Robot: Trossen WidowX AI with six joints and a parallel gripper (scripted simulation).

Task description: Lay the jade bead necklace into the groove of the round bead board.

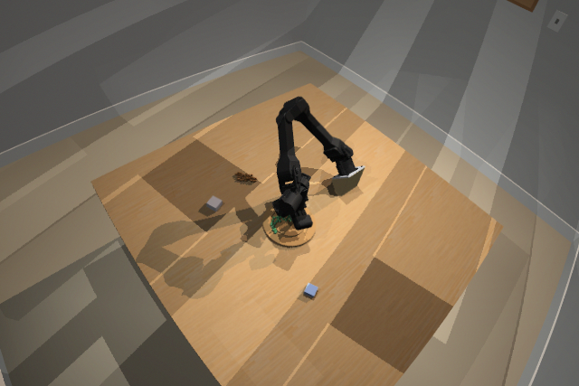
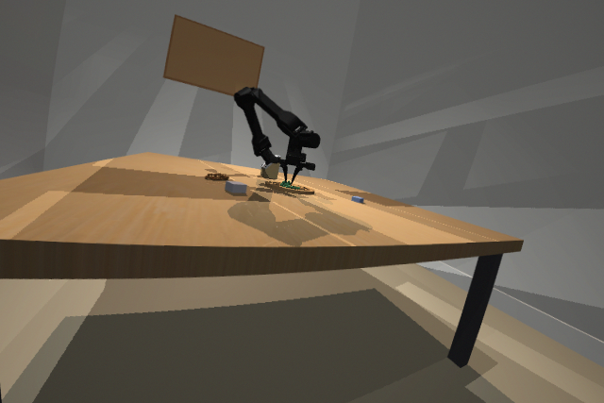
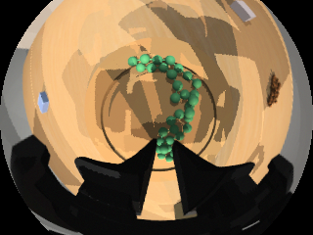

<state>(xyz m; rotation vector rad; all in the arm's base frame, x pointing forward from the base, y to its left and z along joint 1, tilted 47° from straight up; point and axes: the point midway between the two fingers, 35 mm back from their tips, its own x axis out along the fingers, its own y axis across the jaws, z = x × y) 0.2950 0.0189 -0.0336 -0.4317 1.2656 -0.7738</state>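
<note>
Now: the round wooden bead board 2 cm ahead of my gripper tip and 1 cm below it. From my gripper tip the other things lie so: blue block (11 cm ahead, 26 cm to the left, 1 cm below); then pale grey block (22 cm ahead, 21 cm to the right).
</note>
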